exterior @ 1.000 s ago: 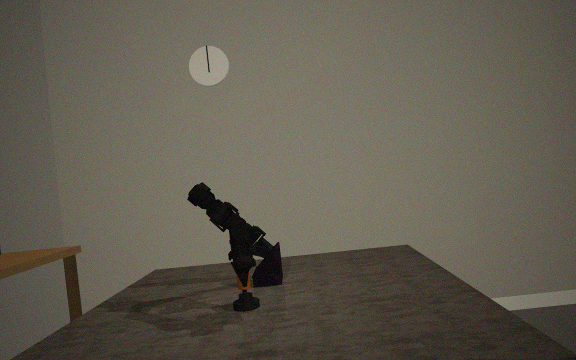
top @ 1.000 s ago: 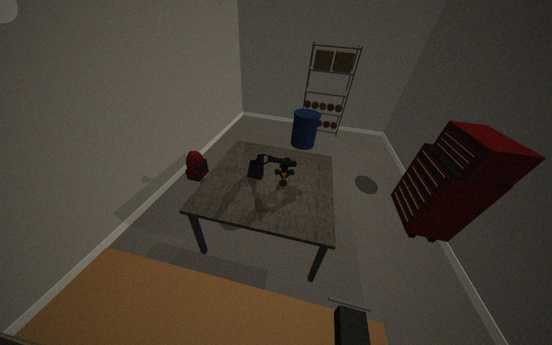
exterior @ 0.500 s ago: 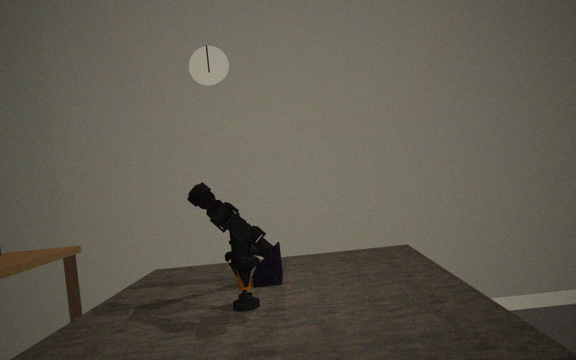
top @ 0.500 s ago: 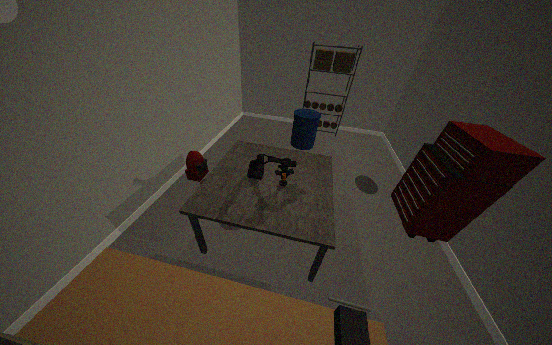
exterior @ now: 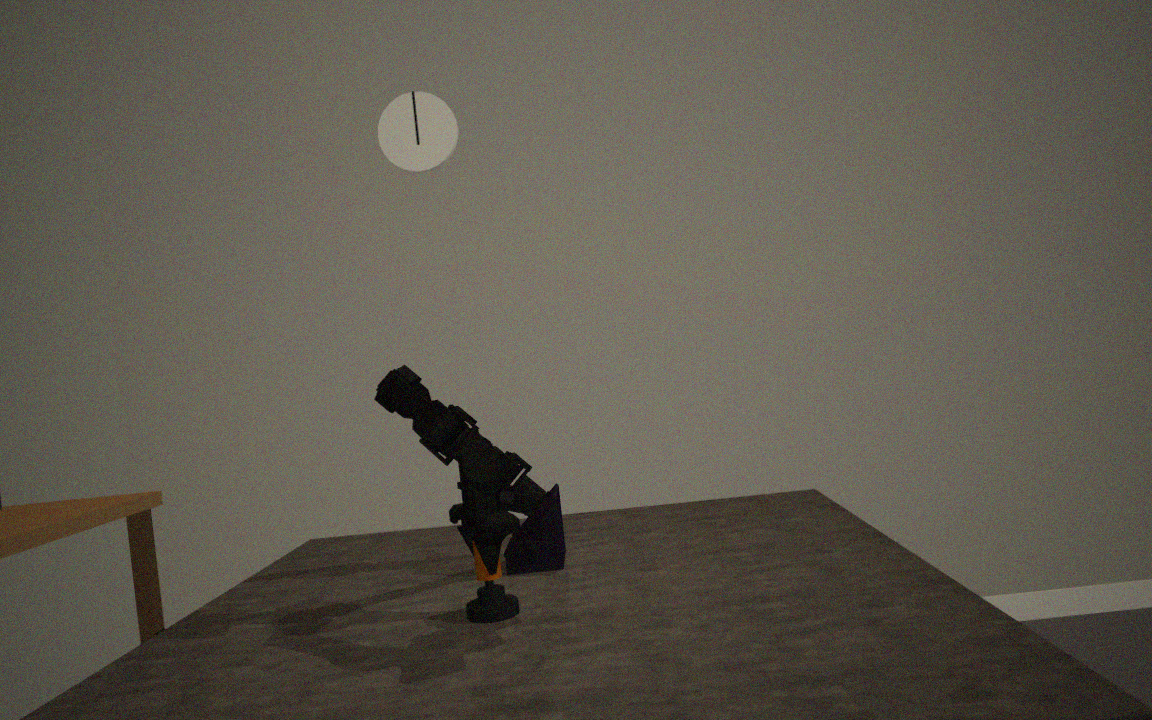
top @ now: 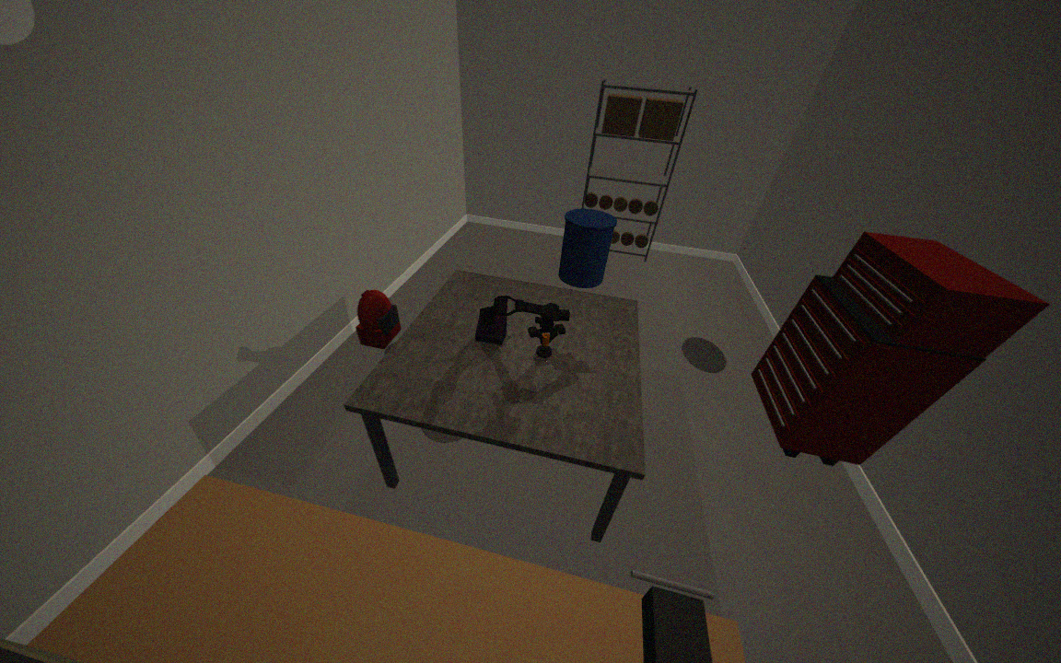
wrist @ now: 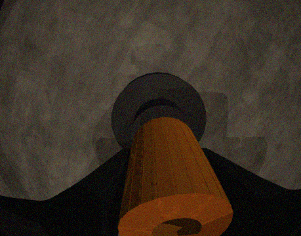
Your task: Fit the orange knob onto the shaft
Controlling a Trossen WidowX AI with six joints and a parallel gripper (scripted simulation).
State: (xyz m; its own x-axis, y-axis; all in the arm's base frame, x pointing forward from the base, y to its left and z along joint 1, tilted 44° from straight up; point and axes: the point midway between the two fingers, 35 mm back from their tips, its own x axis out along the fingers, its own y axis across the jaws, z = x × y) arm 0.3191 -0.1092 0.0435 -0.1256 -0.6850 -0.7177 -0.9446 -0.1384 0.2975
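The orange knob lies 20 mm above my gripper tip. The rest, counted from my gripper tip: dark round pedestal: 40 mm below.
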